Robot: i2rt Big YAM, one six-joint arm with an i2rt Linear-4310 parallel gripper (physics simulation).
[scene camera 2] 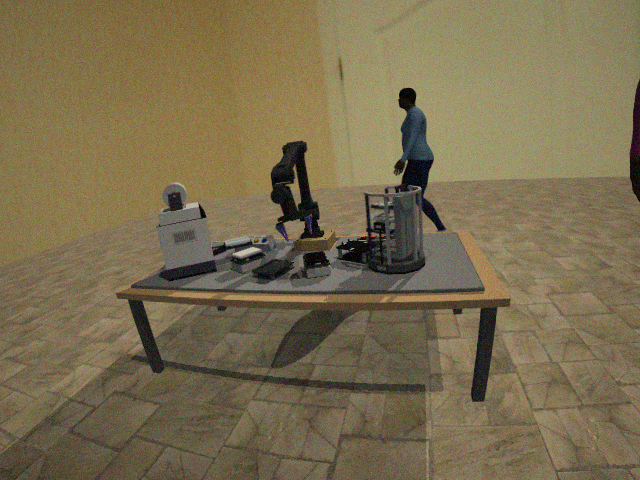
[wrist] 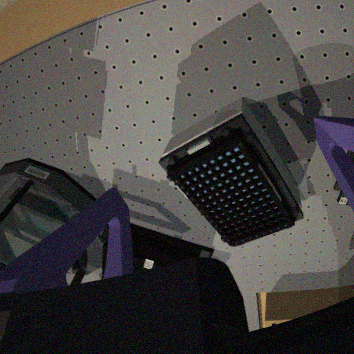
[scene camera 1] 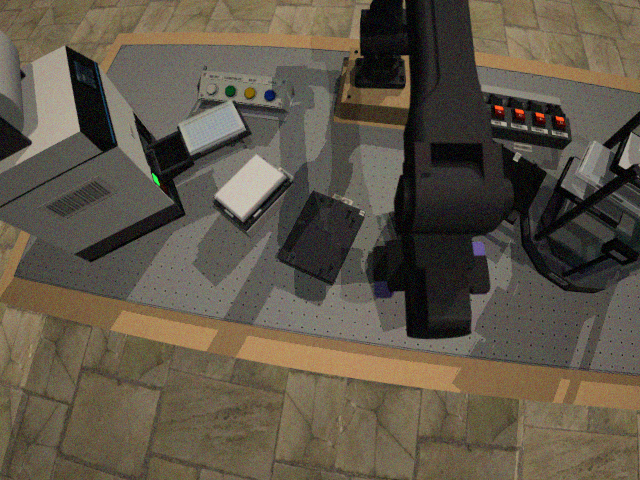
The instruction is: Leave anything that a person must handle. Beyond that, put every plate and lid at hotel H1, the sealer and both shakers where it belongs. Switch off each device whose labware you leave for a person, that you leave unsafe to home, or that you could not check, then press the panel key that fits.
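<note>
My gripper is open and empty, above a black well plate that sits on a grey block-like device. In scene camera 1 the arm hides that plate. A white-topped plate sits on a small device left of a flat dark device, which bears no plate. The sealer stands at the left with a green light; a pale well plate lies by its extended tray. The round hotel at the right holds labware.
The key panel has white, green, yellow and blue keys. A strip of red-lit switches stands behind the hotel. A dark flat piece with white tabs lies beside the hotel. A person is behind the table.
</note>
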